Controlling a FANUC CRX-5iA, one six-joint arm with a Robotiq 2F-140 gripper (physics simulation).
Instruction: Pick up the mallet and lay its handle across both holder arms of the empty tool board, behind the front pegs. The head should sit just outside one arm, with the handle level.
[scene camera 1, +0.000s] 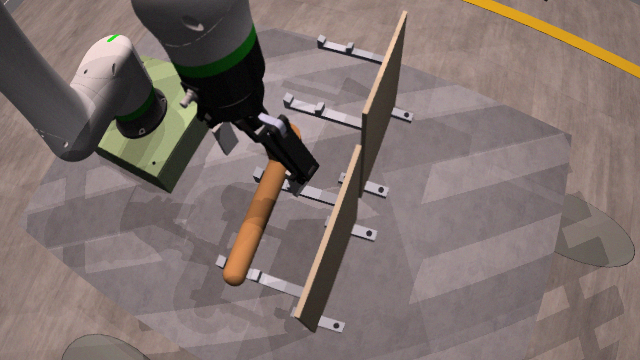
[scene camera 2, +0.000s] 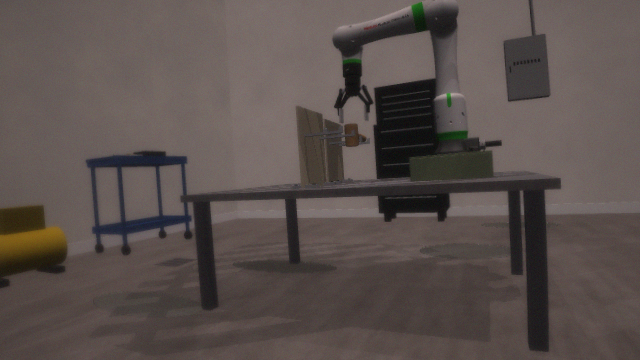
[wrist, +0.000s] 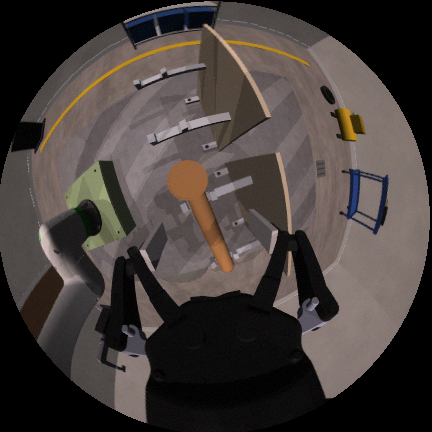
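Where they show: gripper, fingertip midpoint: (scene camera 1: 264, 166) (scene camera 2: 353, 121) (wrist: 206, 224); arm's base at its link origin: (scene camera 1: 141, 113) (scene camera 2: 453, 154) (wrist: 89, 217).
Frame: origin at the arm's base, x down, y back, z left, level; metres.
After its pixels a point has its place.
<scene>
The orange-brown mallet (scene camera 1: 255, 215) @(y -0.457, x -0.144, z -0.142 m) (scene camera 2: 352, 136) @(y -0.428, x -0.117, z 0.014 m) (wrist: 210, 227) @(y -0.455, x -0.144, z -0.114 m) lies across both arms of the near board (scene camera 1: 327, 245) @(y -0.590, x -0.205, z -0.155 m) (wrist: 265, 185) @(y -0.572, x -0.163, z -0.058 m) in scene camera 1, its head outside one arm, towards the empty board. My gripper (scene camera 1: 262, 162) @(y -0.451, x -0.197, z -0.081 m) (scene camera 2: 354, 116) @(y -0.451, x -0.197, z -0.081 m) (wrist: 206, 224) @(y -0.451, x -0.197, z -0.081 m) is open and points down above the mallet; its fingertips are higher than the mallet in scene camera 2. In the wrist view the handle runs between the fingers, with nothing held. The gripper hides most of the head in scene camera 1. The empty tool board (scene camera 1: 382, 95) @(y -0.559, x -0.156, z 0.143 m) (scene camera 2: 310, 145) @(y -0.547, x -0.079, z 0.207 m) (wrist: 227, 90) @(y -0.551, x -0.160, z 0.134 m) stands upright; its arms (scene camera 1: 335, 116) @(y -0.491, x -0.121, z 0.088 m) (wrist: 207, 121) @(y -0.507, x -0.121, z 0.087 m) carry pegs.
The robot's green base block (scene camera 1: 175, 150) @(y -0.150, x 0.014, z -0.047 m) (scene camera 2: 450, 166) @(y 0.002, x 0.047, z 0.168 m) (wrist: 107, 200) @(y -0.139, x 0.002, z 0.018 m) stands on the table (scene camera 1: 475, 210) @(y -0.822, x 0.095, z 0.122 m) (scene camera 2: 380, 190) @(y -0.189, x 0.107, z 0.450 m), on the side that the holder arms point to. The two boards stand nearly in line, with their upright panels beside the mallet. A blue cart (scene camera 2: 135, 161) stands away on the floor.
</scene>
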